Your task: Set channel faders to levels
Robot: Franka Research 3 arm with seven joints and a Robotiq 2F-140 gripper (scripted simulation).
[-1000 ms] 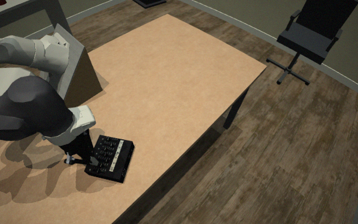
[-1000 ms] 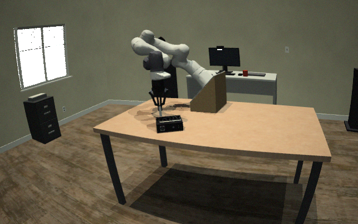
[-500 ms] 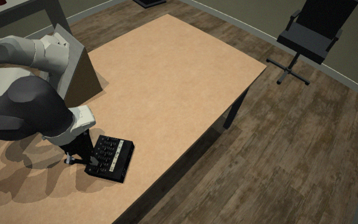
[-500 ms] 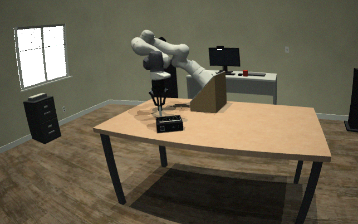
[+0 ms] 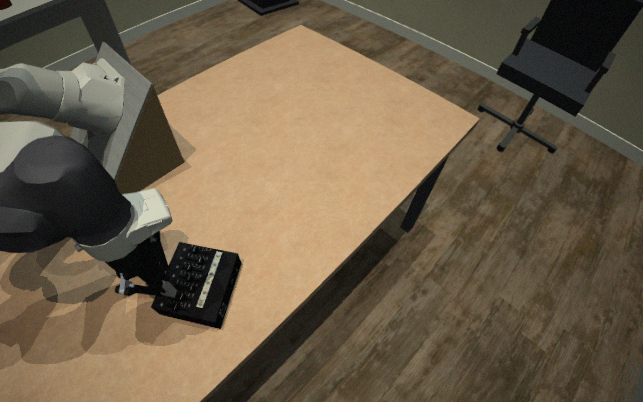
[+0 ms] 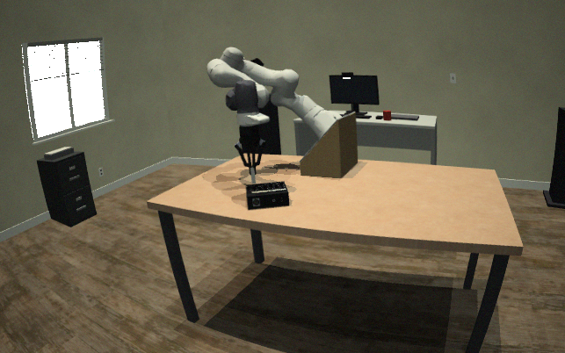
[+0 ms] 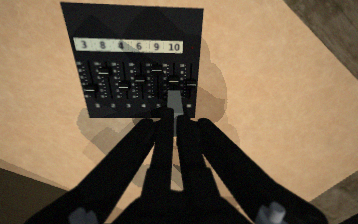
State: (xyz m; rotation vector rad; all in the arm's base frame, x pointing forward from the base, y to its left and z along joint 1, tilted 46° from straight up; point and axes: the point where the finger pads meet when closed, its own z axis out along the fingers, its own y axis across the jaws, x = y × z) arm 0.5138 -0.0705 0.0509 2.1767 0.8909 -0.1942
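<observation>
Now: hand 3 cm short of the master fader and 4 cm above it.
</observation>
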